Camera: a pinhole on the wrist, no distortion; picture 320 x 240 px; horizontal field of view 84.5 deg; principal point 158.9 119.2 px. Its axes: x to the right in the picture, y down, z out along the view. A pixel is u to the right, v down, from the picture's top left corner.
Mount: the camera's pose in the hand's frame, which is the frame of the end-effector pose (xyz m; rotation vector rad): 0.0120 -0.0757 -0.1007 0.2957 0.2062 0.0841
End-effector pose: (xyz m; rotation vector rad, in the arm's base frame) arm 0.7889 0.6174 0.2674 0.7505 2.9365 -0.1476
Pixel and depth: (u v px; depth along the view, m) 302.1 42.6 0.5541
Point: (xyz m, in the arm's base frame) 0.1037 0.5028 -0.0373
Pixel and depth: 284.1 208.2 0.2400
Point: 0.6002 0.7003 0.1131
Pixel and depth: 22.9 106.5 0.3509
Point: 0.8536 0.3020 0.0367
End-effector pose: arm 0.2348 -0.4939 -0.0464 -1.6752 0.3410 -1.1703
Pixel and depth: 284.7 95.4 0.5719
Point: 0.6919 -0.5584 0.4598
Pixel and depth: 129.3 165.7 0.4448
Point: 0.5187 -0.2623 0.0477
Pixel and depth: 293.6 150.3 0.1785
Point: 0.3403 -0.5558 0.1179
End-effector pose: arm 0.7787 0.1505 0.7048 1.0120 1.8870 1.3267
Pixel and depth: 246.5 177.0 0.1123
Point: 0.7209 0.2148 0.6361
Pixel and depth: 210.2 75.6 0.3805
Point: 0.7788 0.3725 0.3833
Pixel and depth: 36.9 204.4 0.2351
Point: 0.9706 0.1410 0.6044
